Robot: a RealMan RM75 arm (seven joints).
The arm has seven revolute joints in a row. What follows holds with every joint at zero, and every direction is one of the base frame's.
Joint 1 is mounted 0.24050 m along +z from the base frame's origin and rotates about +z.
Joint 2 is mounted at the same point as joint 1 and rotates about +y.
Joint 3 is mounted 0.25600 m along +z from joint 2 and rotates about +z.
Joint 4 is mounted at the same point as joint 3 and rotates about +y.
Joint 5 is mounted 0.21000 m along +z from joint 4 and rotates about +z.
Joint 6 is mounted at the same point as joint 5 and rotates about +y.
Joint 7 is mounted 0.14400 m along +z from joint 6 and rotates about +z.
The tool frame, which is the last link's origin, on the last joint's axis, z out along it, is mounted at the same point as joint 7; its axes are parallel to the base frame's.
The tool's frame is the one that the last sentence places.
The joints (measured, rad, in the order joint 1, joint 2, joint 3, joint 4, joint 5, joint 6, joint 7), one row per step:
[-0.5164 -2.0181 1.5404 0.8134 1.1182 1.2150 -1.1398]
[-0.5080 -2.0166 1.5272 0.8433 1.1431 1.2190 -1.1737]
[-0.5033 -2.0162 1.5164 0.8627 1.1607 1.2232 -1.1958]
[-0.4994 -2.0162 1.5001 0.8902 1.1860 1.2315 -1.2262]
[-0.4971 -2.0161 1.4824 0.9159 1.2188 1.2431 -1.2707]
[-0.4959 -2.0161 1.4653 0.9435 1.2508 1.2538 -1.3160]
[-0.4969 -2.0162 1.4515 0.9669 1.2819 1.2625 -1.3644]
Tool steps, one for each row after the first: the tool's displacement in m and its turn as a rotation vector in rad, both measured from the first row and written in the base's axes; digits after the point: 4 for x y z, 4 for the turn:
[0.0016 -0.0002 0.0040 -0.0056 0.0028 0.0022]
[0.0029 -0.0003 0.0069 -0.0088 0.0045 0.0028]
[0.0057 -0.0002 0.0110 -0.0133 0.0069 -0.0006]
[0.0078 -0.0004 0.0146 -0.0290 0.0127 0.0040]
[0.0106 -0.0004 0.0183 -0.0435 0.0190 0.0081]
[0.0131 -0.0003 0.0211 -0.0619 0.0269 0.0173]

